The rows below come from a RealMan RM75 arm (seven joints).
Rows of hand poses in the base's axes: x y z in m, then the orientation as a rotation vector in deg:
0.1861, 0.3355, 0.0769, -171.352, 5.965, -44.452
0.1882, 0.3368, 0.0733, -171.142, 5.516, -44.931
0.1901, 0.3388, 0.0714, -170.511, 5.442, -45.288
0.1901, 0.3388, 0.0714, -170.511, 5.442, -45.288
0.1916, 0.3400, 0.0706, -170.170, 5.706, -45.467
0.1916, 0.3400, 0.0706, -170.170, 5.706, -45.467
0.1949, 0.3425, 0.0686, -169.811, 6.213, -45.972
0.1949, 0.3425, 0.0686, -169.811, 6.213, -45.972
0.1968, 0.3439, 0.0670, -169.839, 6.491, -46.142
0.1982, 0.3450, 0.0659, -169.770, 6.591, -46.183
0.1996, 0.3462, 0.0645, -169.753, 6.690, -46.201
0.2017, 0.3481, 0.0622, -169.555, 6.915, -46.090
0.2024, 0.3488, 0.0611, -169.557, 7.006, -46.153
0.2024, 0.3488, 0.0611, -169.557, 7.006, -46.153
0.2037, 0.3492, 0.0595, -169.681, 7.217, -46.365
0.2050, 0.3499, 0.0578, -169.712, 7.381, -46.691
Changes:
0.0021, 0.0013, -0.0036, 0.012, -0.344, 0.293
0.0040, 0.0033, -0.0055, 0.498, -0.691, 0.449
0.0040, 0.0033, -0.0055, 0.498, -0.691, 0.449
0.0055, 0.0045, -0.0063, 0.804, -0.864, 0.341
0.0055, 0.0045, -0.0063, 0.804, -0.864, 0.341
0.0088, 0.0070, -0.0083, 1.071, -1.240, 0.055
0.0088, 0.0070, -0.0083, 1.071, -1.240, 0.055
0.0107, 0.0084, -0.0099, 1.034, -1.335, -0.142
0.0121, 0.0095, -0.0110, 1.100, -1.372, -0.195
0.0135, 0.0107, -0.0124, 1.124, -1.385, -0.256
0.0156, 0.0126, -0.0147, 1.367, -1.352, -0.348
0.0163, 0.0133, -0.0158, 1.360, -1.389, -0.412
0.0163, 0.0133, -0.0158, 1.360, -1.389, -0.412
0.0176, 0.0137, -0.0174, 1.213, -1.491, -0.590
0.0189, 0.0144, -0.0191, 1.115, -1.684, -0.728

